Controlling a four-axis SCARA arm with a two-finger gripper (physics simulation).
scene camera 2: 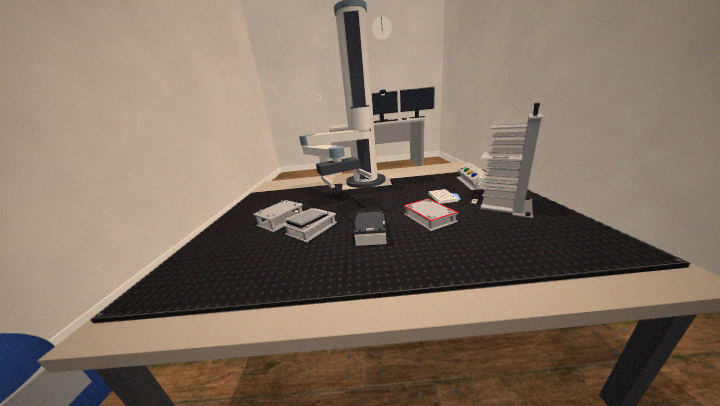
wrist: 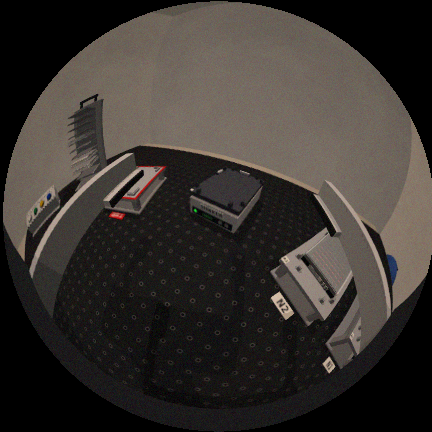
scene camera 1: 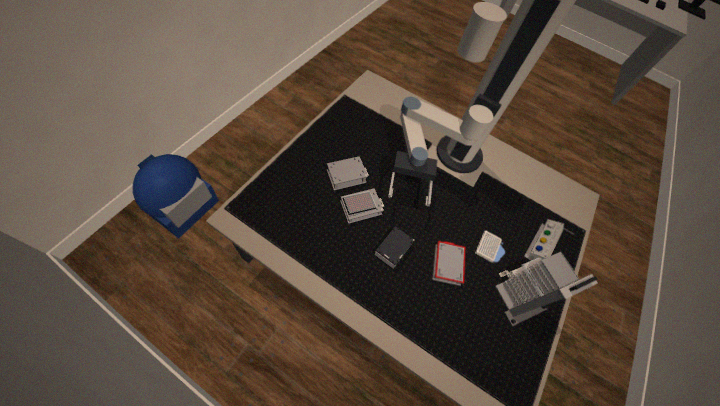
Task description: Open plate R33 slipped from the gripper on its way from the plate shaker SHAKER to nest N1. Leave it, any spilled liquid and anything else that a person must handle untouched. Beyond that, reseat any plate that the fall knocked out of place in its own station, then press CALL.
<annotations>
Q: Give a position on a dark shaker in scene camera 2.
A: At 370,229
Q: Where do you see a button box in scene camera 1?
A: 545,240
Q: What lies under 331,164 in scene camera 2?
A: The gripper.
</annotations>
